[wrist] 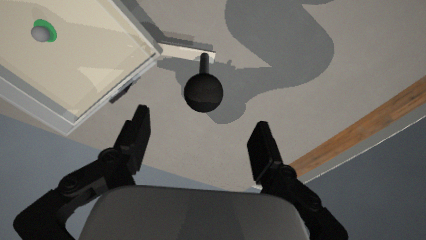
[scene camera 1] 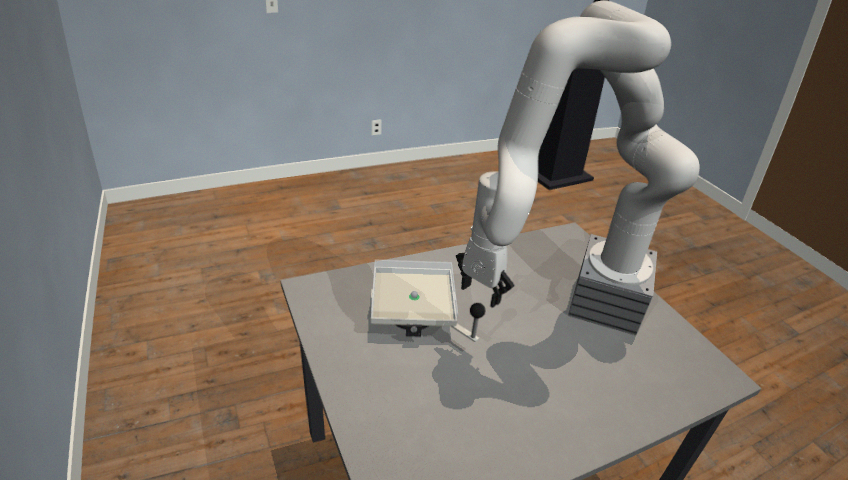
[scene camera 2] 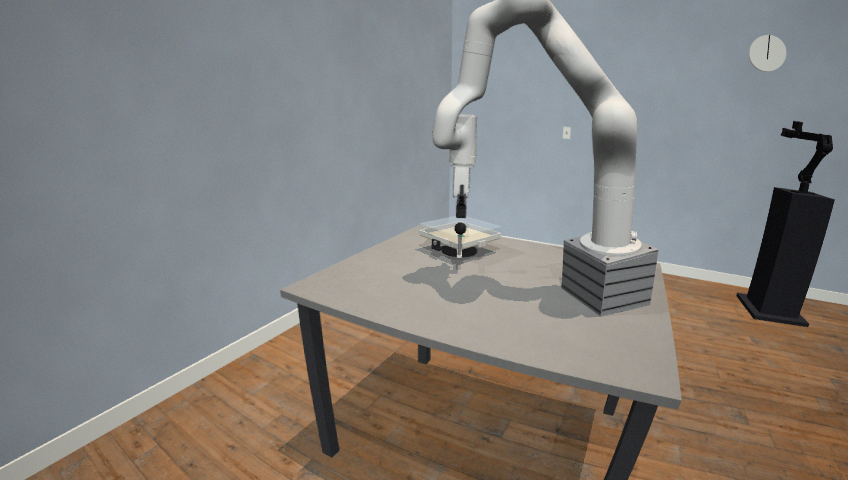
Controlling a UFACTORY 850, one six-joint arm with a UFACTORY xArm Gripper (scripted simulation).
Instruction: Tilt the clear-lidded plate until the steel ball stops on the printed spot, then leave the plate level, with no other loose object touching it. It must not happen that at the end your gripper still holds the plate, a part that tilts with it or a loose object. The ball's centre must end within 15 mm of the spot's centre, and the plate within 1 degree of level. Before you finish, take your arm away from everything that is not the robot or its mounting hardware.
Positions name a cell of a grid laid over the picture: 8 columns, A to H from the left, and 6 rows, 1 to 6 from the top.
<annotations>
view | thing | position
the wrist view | gripper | D4
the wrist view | clear-lidded plate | B2
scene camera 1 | gripper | E4
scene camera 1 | clear-lidded plate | D4
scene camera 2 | gripper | E3
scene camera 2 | clear-lidded plate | E3
</annotations>
